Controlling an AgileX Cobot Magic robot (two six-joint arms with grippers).
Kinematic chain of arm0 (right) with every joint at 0, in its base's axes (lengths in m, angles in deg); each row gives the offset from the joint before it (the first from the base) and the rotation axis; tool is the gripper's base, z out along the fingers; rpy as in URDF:
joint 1: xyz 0 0 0.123 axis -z
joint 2: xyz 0 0 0 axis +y
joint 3: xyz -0.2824 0 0.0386 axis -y
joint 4: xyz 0.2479 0 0.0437 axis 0.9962 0 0.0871
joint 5: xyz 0 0 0 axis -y
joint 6: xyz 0.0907 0 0.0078 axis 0.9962 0 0.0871
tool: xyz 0 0 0 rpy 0 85 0
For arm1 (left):
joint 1: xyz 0 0 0.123 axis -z
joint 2: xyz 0 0 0 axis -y
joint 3: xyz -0.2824 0 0.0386 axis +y
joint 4: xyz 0.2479 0 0.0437 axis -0.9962 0 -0.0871
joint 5: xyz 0 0 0 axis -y
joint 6: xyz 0.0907 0 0.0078 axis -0.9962 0 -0.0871
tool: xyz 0 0 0 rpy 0 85 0
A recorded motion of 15 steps. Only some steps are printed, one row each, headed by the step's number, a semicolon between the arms.
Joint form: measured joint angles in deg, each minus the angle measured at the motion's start. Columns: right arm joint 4, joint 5, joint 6, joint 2, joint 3, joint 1; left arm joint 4, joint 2, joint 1, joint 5, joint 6, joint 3.
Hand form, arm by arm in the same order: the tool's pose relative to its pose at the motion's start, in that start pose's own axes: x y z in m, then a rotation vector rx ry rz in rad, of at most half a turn. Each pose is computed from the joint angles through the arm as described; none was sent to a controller.
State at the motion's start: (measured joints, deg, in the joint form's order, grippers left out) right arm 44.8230 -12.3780 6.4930 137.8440 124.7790 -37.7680; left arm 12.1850 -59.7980 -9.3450 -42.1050 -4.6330 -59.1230
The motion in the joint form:
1: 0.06 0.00 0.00 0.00 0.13 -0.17; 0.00 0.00 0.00 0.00 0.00 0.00
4: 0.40 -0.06 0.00 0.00 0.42 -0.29; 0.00 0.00 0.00 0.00 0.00 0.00
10: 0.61 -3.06 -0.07 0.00 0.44 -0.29; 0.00 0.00 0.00 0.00 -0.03 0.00
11: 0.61 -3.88 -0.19 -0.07 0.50 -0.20; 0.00 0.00 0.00 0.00 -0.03 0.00
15: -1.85 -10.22 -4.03 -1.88 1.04 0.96; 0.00 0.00 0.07 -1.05 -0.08 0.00
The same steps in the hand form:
1: 0.0008 0.0017 0.0001 -0.0037 0.0009 -0.0002; 0.0000 0.0000 0.0000 0.0000 0.0000 0.0000
4: 0.0008 0.0039 -0.0001 -0.0099 0.0005 0.0043; 0.0000 0.0000 0.0000 0.0000 0.0000 0.0000
10: 0.0055 0.0035 -0.0002 -0.0052 0.0525 0.0063; 0.0000 0.0000 0.0000 0.0000 0.0000 0.0005
11: 0.0056 0.0036 -0.0008 -0.0046 0.0641 0.0042; 0.0000 0.0000 0.0000 0.0000 0.0000 0.0005
15: -0.0045 0.0096 -0.0127 -0.0030 0.1308 -0.1062; 0.0017 -0.0004 0.0000 0.0024 0.0184 0.0021

